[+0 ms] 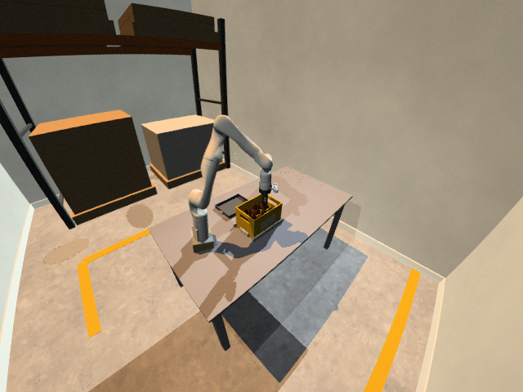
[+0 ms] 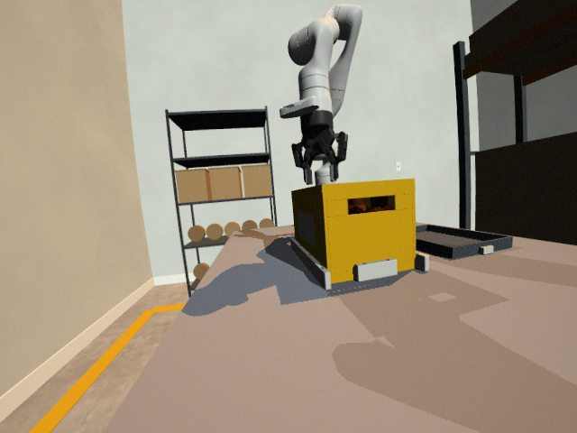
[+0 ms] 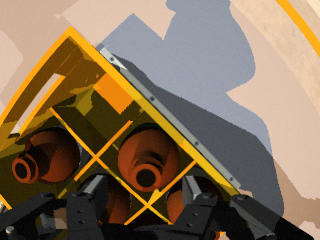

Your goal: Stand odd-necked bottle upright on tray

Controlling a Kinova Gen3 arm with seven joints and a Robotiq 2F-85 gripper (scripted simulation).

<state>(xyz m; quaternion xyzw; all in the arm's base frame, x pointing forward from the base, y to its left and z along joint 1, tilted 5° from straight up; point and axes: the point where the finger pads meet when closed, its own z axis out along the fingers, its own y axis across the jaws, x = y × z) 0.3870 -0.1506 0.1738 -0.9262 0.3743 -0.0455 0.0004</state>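
My gripper is now 12 cm above the yellow crate and 4 cm to the right of it. From my hand the other things lie so: dark tray (34 cm to the left, 19 cm below); then brown bottle (11 cm below, 9 cm behind).
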